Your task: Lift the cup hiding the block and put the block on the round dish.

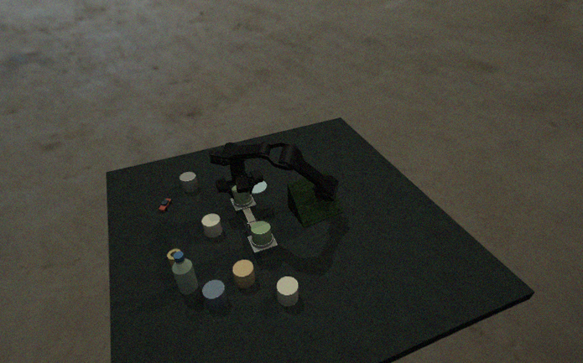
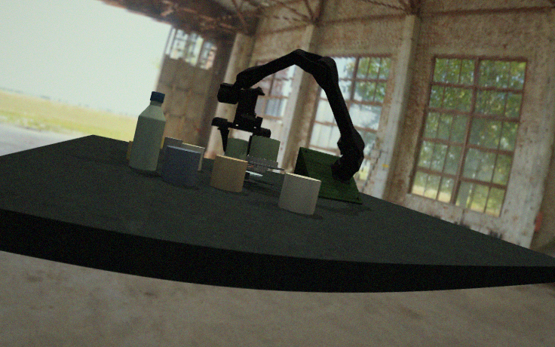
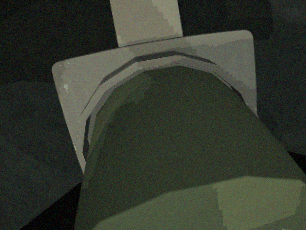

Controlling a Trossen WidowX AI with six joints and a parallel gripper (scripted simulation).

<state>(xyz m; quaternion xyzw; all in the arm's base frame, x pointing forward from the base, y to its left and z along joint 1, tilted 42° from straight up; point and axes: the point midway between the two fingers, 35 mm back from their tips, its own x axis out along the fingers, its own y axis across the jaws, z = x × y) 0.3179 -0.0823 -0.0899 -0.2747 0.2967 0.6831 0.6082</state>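
Right now my gripper tip is 1 cm above the green block. Round my gripper tip: green cup: 1 cm behind, 28 cm to the left, 4 cm above; round dish: 9 cm behind, 11 cm to the right, 6 cm below; grey cup: 18 cm ahead, 23 cm to the right, 3 cm below.
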